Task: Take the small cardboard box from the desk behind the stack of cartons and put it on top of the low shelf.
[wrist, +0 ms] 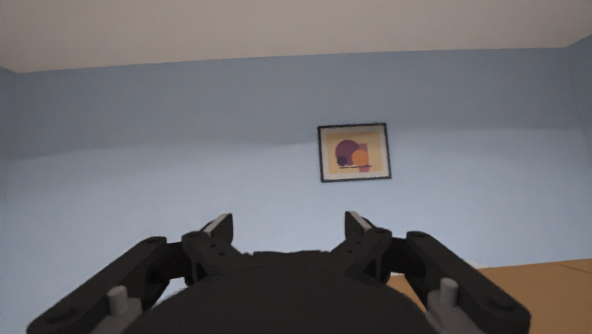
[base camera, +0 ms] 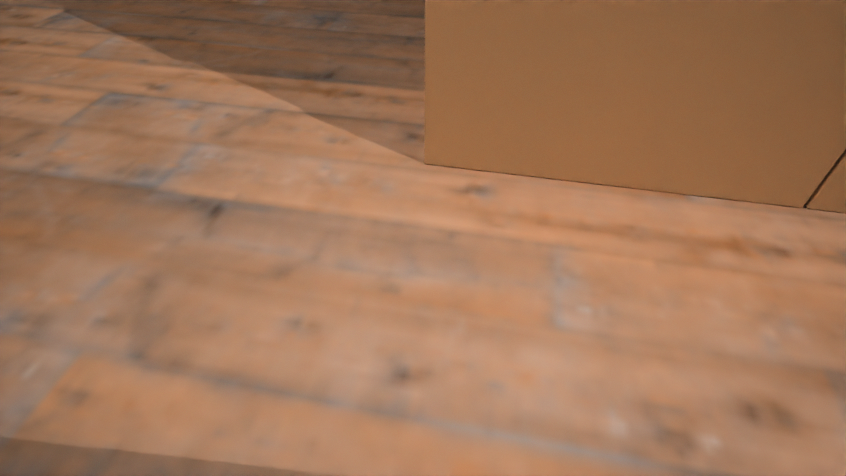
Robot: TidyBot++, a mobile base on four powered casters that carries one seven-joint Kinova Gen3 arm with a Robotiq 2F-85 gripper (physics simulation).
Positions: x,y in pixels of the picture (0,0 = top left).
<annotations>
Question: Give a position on a beige ceiling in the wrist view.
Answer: At 42,42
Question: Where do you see a framed picture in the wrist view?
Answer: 355,152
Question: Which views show the gripper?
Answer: The wrist view only.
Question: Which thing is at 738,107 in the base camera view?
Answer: A stack of brown cartons.
</annotations>
